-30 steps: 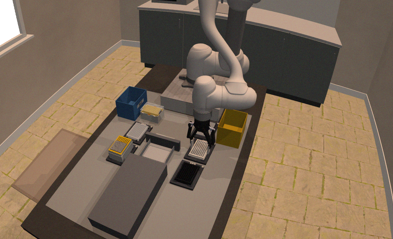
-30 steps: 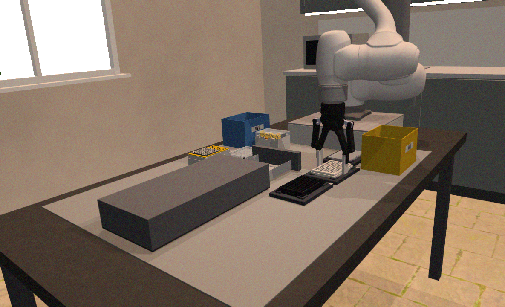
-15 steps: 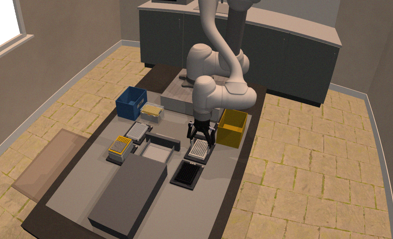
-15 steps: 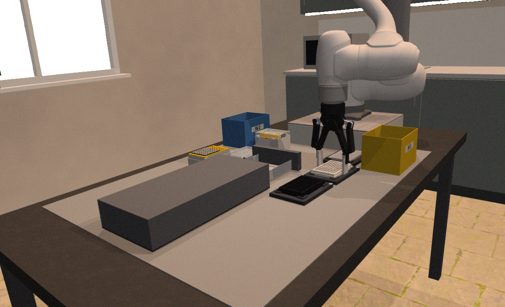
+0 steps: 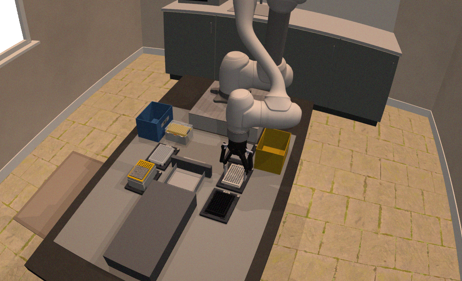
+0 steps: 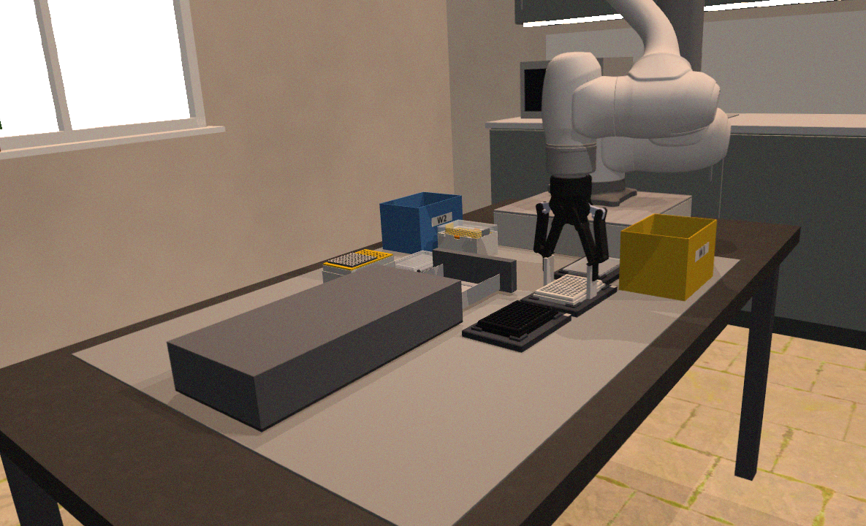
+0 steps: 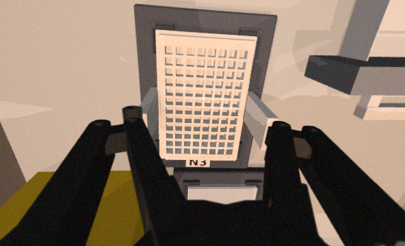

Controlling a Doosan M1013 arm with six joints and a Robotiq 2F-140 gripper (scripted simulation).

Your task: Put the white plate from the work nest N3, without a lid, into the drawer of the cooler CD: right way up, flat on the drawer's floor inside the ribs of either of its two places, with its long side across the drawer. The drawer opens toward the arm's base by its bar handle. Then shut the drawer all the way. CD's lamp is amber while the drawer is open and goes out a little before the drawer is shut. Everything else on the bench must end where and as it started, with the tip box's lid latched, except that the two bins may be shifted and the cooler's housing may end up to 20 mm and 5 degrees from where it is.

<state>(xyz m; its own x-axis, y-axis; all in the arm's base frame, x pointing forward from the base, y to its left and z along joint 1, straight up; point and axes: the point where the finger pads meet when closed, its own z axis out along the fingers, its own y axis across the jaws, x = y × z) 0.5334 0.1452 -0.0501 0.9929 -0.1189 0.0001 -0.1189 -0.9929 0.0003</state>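
The white plate is 20 mm below my hand. The rest, counted from my hand: yellow bin (170 mm behind, 140 mm to the left); black plate (180 mm ahead, 20 mm to the right, 20 mm below); flat cover (170 mm behind, 10 mm to the right, 20 mm below).
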